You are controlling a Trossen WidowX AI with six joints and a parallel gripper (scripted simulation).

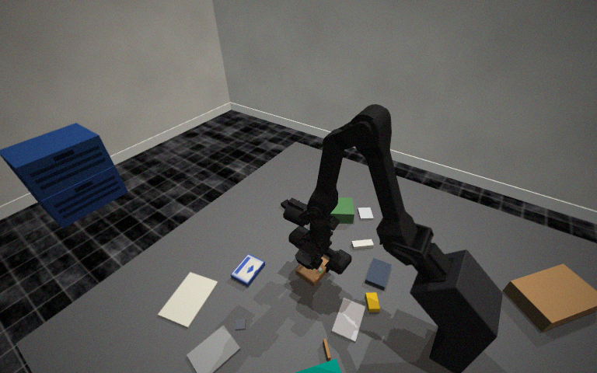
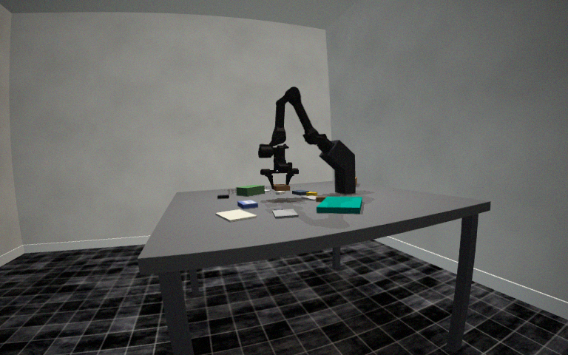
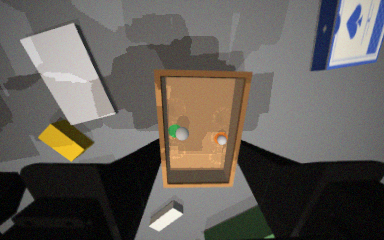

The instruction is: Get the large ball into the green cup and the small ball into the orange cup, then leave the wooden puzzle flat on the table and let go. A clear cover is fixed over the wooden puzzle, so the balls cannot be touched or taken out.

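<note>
My gripper is now 1 cm to the right of the wooden puzzle and 3 cm above it. From my hand the other things lie so: slate-blue block (14 cm behind, 13 cm to the right, 8 cm below); then yellow block (18 cm behind, 3 cm to the right, 8 cm below); then white sheet (15 cm behind, 5 cm to the left, 9 cm below).
</note>
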